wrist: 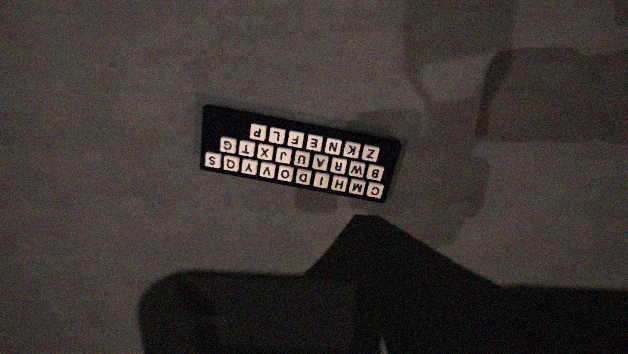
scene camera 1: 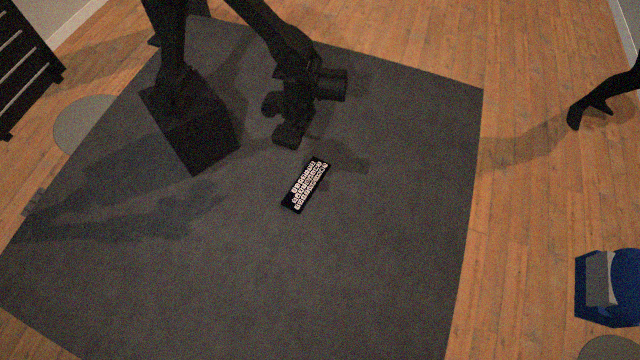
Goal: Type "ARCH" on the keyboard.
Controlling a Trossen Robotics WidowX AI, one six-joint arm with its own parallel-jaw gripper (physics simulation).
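Where they show: gripper, fingertip midpoint: (wrist: 364, 226) (scene camera 1: 301, 134); arm's base, link origin: (scene camera 1: 174, 111).
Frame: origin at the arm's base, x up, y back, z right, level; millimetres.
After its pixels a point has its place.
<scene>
A black keyboard (scene camera 1: 305, 185) @[y -352, x -211, z -46 mm] (wrist: 295, 172) @[y -366, x -216, z -54 mm] with pale letter keys lies flat on the dark mat. In the wrist view its letters appear upside down. The A key (wrist: 320, 162) @[y -352, x -211, z -77 mm], R key (wrist: 338, 166) @[y -354, x -211, z -95 mm], C key (wrist: 374, 190) @[y -375, x -211, z -131 mm] and H key (wrist: 339, 184) @[y -372, x -211, z -97 mm] are all visible. My gripper (scene camera 1: 287, 140) (wrist: 364, 226) @[y -320, x -39, z -95 mm] is shut and empty. It hangs above the mat, up and to the left of the keyboard in the scene view. In the wrist view its dark tip shows just below the C and M end of the keyboard, without covering any key. The fingers look apart from the keys.
The dark mat (scene camera 1: 250, 280) @[y -338, x -229, z 262 mm] lies on a wooden floor (scene camera 1: 525, 225). The arm's black base block (scene camera 1: 200, 135) @[y -58, x -76, z 0 mm] stands at the upper left. A black drawer unit (scene camera 1: 25, 70) is at the far left. A dark leg (scene camera 1: 597, 97) and a blue bin (scene camera 1: 625, 285) are at the right.
</scene>
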